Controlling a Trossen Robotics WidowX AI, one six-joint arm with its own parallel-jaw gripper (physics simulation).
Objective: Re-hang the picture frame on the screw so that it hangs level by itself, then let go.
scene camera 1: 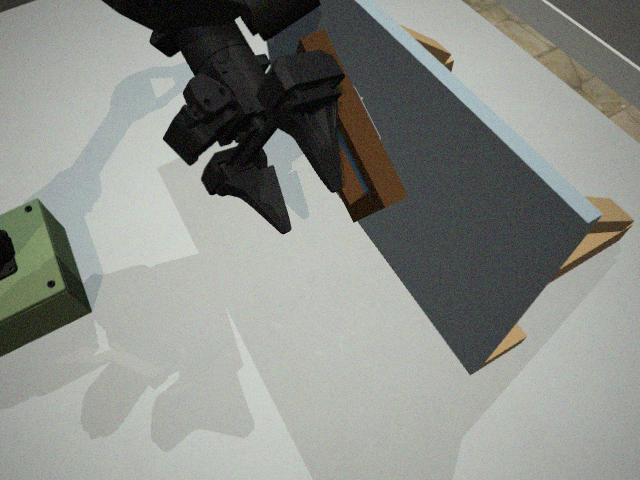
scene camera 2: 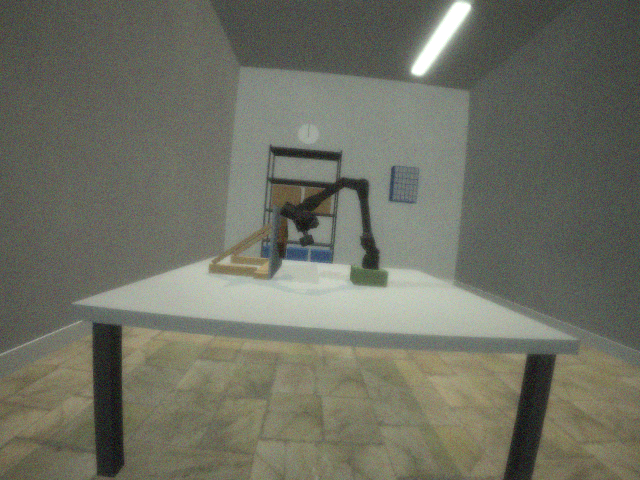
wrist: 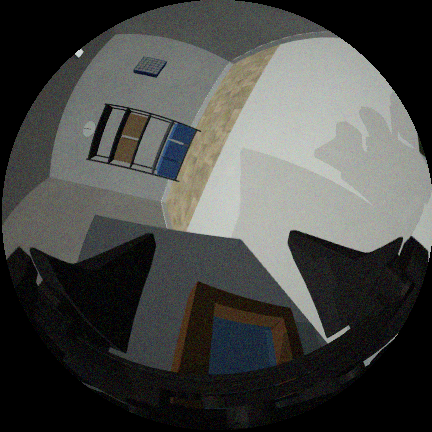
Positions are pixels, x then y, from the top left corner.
Labels:
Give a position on a brown picture frame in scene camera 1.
370, 183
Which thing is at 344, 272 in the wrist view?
The gripper.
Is the gripper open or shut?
Open.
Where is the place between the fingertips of the gripper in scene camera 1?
At 310, 213

